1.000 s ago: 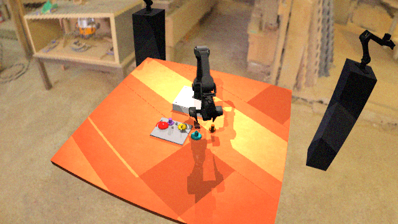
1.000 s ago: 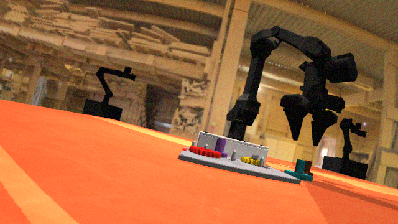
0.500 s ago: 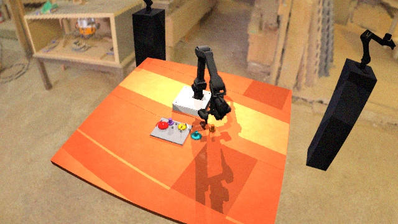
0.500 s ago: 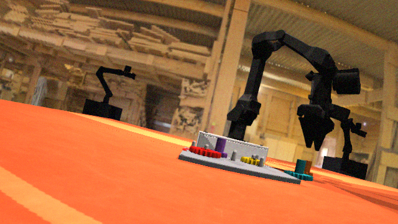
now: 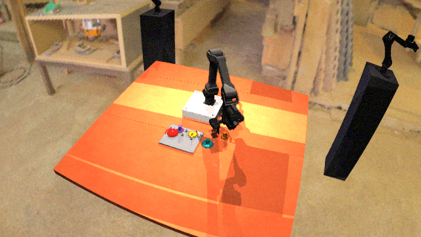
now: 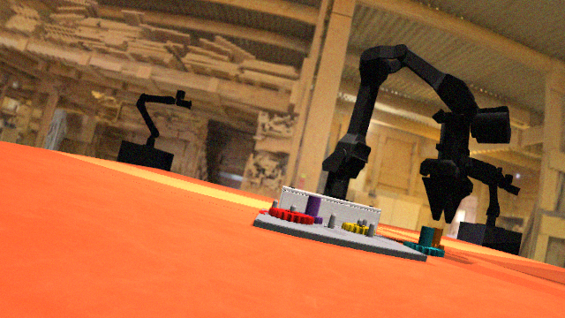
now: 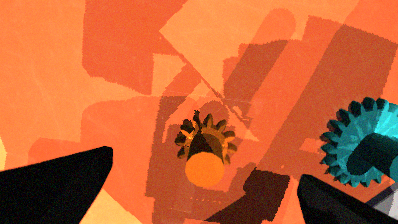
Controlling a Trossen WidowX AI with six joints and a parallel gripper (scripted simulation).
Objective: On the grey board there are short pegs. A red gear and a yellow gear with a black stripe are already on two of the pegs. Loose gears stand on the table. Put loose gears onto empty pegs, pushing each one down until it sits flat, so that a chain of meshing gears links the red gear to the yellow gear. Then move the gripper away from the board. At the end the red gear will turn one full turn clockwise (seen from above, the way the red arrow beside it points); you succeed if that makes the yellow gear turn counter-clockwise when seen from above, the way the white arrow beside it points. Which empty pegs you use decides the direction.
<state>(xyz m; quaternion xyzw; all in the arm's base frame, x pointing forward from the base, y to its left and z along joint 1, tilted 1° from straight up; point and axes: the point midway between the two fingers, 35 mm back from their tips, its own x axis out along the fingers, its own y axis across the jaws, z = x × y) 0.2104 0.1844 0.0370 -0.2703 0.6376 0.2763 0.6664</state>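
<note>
Right now the orange gear is 4 cm below my gripper tip. Round my gripper tip: yellow gear (18 cm to the right, 6 cm ahead, 4 cm below); grey board (22 cm to the right, 11 cm ahead, 5 cm below); cyan gear (9 cm ahead, 7 cm to the right, 4 cm below).
</note>
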